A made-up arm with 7 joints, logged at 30 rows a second.
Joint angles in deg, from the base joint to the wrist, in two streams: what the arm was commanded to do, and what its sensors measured. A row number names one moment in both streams.
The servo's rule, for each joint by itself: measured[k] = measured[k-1] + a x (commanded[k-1-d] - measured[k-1]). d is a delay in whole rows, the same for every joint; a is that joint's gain. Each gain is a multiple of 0.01, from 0.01 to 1. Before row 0 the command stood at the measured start. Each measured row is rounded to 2 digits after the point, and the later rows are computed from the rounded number. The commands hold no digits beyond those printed.
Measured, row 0: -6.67 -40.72 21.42 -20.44 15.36 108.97 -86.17
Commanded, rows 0 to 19: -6.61 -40.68 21.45 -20.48 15.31 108.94 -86.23; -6.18 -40.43 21.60 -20.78 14.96 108.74 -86.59; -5.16 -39.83 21.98 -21.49 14.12 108.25 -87.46; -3.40 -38.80 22.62 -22.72 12.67 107.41 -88.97; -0.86 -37.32 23.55 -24.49 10.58 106.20 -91.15; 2.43 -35.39 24.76 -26.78 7.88 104.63 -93.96; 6.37 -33.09 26.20 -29.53 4.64 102.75 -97.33; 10.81 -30.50 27.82 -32.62 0.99 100.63 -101.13; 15.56 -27.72 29.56 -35.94 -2.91 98.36 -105.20; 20.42 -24.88 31.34 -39.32 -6.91 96.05 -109.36; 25.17 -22.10 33.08 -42.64 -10.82 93.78 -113.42; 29.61 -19.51 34.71 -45.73 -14.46 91.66 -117.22; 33.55 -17.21 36.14 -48.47 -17.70 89.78 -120.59; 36.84 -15.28 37.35 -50.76 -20.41 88.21 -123.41; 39.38 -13.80 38.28 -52.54 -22.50 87.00 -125.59; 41.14 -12.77 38.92 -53.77 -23.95 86.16 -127.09; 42.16 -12.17 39.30 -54.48 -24.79 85.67 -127.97; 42.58 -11.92 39.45 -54.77 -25.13 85.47 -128.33; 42.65 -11.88 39.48 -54.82 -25.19 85.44 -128.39; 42.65 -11.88 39.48 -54.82 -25.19 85.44 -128.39
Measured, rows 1 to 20: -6.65 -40.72 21.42 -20.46 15.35 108.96 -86.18; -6.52 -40.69 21.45 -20.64 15.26 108.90 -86.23; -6.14 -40.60 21.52 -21.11 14.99 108.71 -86.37; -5.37 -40.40 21.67 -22.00 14.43 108.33 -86.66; -4.11 -40.06 21.93 -23.37 13.51 107.71 -87.15; -2.28 -39.55 22.33 -25.25 12.16 106.82 -87.90; 0.14 -38.84 22.87 -27.60 10.36 105.64 -88.94; 3.13 -37.92 23.56 -30.36 8.11 104.19 -90.28; 6.61 -36.80 24.40 -33.43 5.47 102.50 -91.92; 10.48 -35.49 25.37 -36.67 2.50 100.63 -93.84; 14.59 -34.02 26.45 -39.95 -0.70 98.64 -95.99; 18.80 -32.42 27.61 -43.13 -4.00 96.62 -98.33; 22.93 -30.75 28.80 -46.07 -7.29 94.64 -100.78; 26.82 -29.05 30.00 -48.65 -10.44 92.78 -103.27; 30.34 -27.37 31.16 -50.79 -13.33 91.10 -105.73; 33.36 -25.76 32.25 -52.43 -15.88 89.67 -108.08; 35.82 -24.27 33.24 -53.56 -18.02 88.51 -110.27; 37.71 -22.91 34.11 -54.23 -19.73 87.63 -112.26; 39.09 -21.70 34.86 -54.55 -21.04 86.99 -114.03; 40.09 -20.62 35.51 -54.70 -22.04 86.54 -115.61
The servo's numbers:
d 0
a 0.28 0.11 0.14 0.55 0.24 0.29 0.11

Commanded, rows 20 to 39: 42.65 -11.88 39.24 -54.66 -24.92 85.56 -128.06; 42.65 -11.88 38.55 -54.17 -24.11 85.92 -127.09; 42.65 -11.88 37.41 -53.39 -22.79 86.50 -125.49; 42.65 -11.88 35.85 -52.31 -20.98 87.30 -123.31; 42.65 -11.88 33.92 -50.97 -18.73 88.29 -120.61; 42.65 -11.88 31.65 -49.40 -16.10 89.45 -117.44; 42.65 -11.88 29.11 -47.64 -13.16 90.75 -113.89; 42.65 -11.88 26.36 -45.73 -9.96 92.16 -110.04; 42.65 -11.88 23.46 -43.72 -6.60 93.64 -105.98; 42.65 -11.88 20.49 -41.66 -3.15 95.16 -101.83; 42.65 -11.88 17.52 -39.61 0.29 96.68 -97.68; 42.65 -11.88 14.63 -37.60 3.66 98.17 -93.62; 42.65 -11.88 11.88 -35.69 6.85 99.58 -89.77; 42.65 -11.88 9.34 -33.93 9.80 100.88 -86.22; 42.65 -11.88 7.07 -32.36 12.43 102.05 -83.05; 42.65 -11.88 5.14 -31.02 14.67 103.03 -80.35; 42.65 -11.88 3.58 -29.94 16.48 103.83 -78.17; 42.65 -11.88 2.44 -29.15 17.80 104.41 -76.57; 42.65 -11.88 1.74 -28.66 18.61 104.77 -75.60; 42.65 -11.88 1.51 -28.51 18.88 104.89 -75.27
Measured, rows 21 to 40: 40.81 -19.66 36.03 -54.68 -22.73 86.26 -116.98; 41.33 -18.80 36.38 -54.40 -23.06 86.16 -118.09; 41.70 -18.04 36.52 -53.84 -23.00 86.26 -118.90; 41.97 -17.36 36.43 -53.00 -22.52 86.56 -119.39; 42.16 -16.76 36.08 -51.88 -21.61 87.06 -119.52; 42.30 -16.22 35.46 -50.52 -20.29 87.75 -119.29; 42.40 -15.74 34.57 -48.94 -18.58 88.62 -118.70; 42.47 -15.32 33.42 -47.17 -16.51 89.65 -117.75; 42.52 -14.94 32.03 -45.27 -14.13 90.81 -116.46; 42.56 -14.60 30.41 -43.28 -11.49 92.07 -114.85; 42.59 -14.30 28.61 -41.26 -8.66 93.41 -112.96; 42.61 -14.03 26.65 -39.25 -5.70 94.79 -110.83; 42.62 -13.79 24.58 -37.29 -2.69 96.18 -108.51; 42.63 -13.58 22.45 -35.44 0.31 97.54 -106.06; 42.64 -13.39 20.30 -33.75 3.22 98.85 -103.53; 42.64 -13.22 18.18 -32.25 5.97 100.06 -100.98; 42.64 -13.07 16.14 -30.98 8.49 101.15 -98.47; 42.64 -12.94 14.22 -29.97 10.72 102.10 -96.06; 42.64 -12.82 12.47 -29.25 12.61 102.87 -93.81; 42.64 -12.72 10.94 -28.84 14.11 103.46 -91.77
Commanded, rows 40 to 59: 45.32 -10.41 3.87 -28.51 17.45 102.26 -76.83; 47.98 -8.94 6.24 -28.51 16.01 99.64 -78.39; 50.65 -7.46 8.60 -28.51 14.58 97.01 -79.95; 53.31 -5.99 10.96 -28.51 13.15 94.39 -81.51; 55.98 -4.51 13.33 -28.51 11.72 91.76 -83.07; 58.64 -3.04 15.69 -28.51 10.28 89.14 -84.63; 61.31 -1.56 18.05 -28.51 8.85 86.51 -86.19; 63.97 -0.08 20.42 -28.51 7.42 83.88 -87.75; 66.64 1.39 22.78 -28.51 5.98 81.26 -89.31; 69.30 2.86 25.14 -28.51 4.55 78.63 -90.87; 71.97 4.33 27.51 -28.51 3.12 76.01 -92.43; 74.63 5.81 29.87 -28.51 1.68 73.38 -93.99; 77.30 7.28 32.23 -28.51 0.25 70.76 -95.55; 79.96 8.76 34.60 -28.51 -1.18 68.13 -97.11; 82.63 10.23 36.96 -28.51 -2.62 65.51 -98.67; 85.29 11.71 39.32 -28.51 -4.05 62.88 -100.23; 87.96 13.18 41.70 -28.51 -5.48 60.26 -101.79; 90.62 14.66 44.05 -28.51 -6.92 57.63 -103.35; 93.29 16.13 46.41 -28.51 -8.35 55.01 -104.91; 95.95 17.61 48.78 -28.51 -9.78 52.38 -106.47
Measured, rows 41 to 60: 43.39 -12.47 9.95 -28.66 14.91 103.11 -90.13; 44.68 -12.08 9.43 -28.58 15.17 102.10 -88.84; 46.35 -11.57 9.31 -28.54 15.03 100.62 -87.86; 48.30 -10.96 9.54 -28.52 14.58 98.81 -87.16; 50.45 -10.25 10.07 -28.51 13.89 96.77 -86.71; 52.74 -9.46 10.86 -28.51 13.02 94.56 -86.48; 55.14 -8.59 11.87 -28.51 12.02 92.23 -86.45; 57.61 -7.65 13.07 -28.51 10.92 89.81 -86.59; 60.14 -6.66 14.43 -28.51 9.73 87.33 -86.89; 62.70 -5.61 15.93 -28.51 8.49 84.81 -87.33; 65.30 -4.52 17.55 -28.51 7.20 82.26 -87.89; 67.91 -3.38 19.27 -28.51 5.88 79.68 -88.56; 70.54 -2.21 21.08 -28.51 4.53 77.09 -89.33; 73.18 -1.00 22.97 -28.51 3.16 74.49 -90.19; 75.83 0.24 24.93 -28.51 1.77 71.89 -91.12; 78.48 1.50 26.94 -28.51 0.37 69.28 -92.12; 81.13 2.78 29.01 -28.51 -1.03 66.66 -93.18; 83.79 4.09 31.12 -28.51 -2.44 64.04 -94.30; 86.45 5.41 33.26 -28.51 -3.86 61.42 -95.47; 89.11 6.75 35.43 -28.51 -5.28 58.80 -96.68
